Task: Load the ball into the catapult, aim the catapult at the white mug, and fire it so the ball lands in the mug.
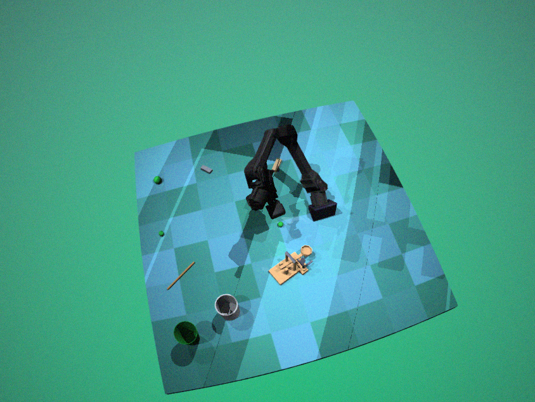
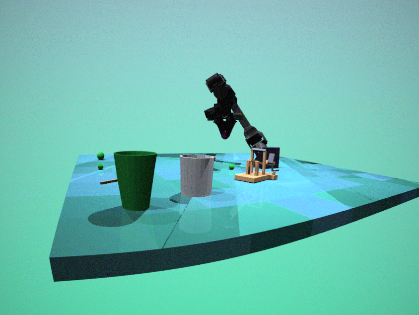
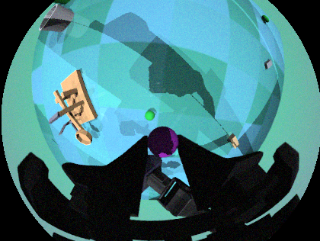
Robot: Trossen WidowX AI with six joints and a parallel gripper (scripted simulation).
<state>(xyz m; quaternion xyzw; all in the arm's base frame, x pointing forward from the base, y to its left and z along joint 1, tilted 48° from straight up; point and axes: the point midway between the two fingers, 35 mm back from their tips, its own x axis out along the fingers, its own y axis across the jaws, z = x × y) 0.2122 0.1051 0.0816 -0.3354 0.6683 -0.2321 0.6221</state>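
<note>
Right now the wooden catapult is 50 mm behind my gripper tip, 220 mm to the left of it and 80 mm below it. The rest, counted from my gripper tip: white mug 270 mm ahead, 360 mm to the left, 110 mm below; then purple ball 10 mm above; then tan block 90 mm behind, 310 mm to the right, 130 mm below.
</note>
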